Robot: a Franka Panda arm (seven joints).
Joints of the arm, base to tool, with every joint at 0 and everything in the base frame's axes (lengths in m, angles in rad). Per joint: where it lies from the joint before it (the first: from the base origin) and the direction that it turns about. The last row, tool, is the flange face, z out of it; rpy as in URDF.
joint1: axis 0 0 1 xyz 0.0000 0.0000 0.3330
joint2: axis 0 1 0 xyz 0.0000 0.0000 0.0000
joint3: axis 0 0 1 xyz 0.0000 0.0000 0.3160
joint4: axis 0 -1 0 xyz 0.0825 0.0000 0.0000
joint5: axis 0 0 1 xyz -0.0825 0.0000 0.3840
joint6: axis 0 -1 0 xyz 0.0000 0.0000 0.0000
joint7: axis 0 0 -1 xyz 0.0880 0.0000 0.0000
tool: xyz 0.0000 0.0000 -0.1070 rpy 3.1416 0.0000 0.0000
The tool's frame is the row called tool.
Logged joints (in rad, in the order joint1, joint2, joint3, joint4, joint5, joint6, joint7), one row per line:
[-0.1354 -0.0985 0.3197 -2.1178 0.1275 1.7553 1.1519]
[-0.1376 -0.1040 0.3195 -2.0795 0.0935 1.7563 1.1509]
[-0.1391 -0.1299 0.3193 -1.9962 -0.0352 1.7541 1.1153]
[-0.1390 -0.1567 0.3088 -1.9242 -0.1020 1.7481 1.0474]
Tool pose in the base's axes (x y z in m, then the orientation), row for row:
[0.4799 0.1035 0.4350 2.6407 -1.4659 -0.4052]
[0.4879 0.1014 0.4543 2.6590 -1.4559 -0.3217]
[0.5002 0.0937 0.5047 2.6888 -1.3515 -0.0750]
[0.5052 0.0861 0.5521 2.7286 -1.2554 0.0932]
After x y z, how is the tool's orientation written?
As a rotation vector, in radians.
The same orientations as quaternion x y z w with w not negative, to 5 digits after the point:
[0.86559 -0.48051 -0.13282 0.04710]
[0.87128 -0.47706 -0.10541 0.04652]
[0.89128 -0.44799 -0.02486 0.06561]
[0.90591 -0.41680 0.03094 0.06825]

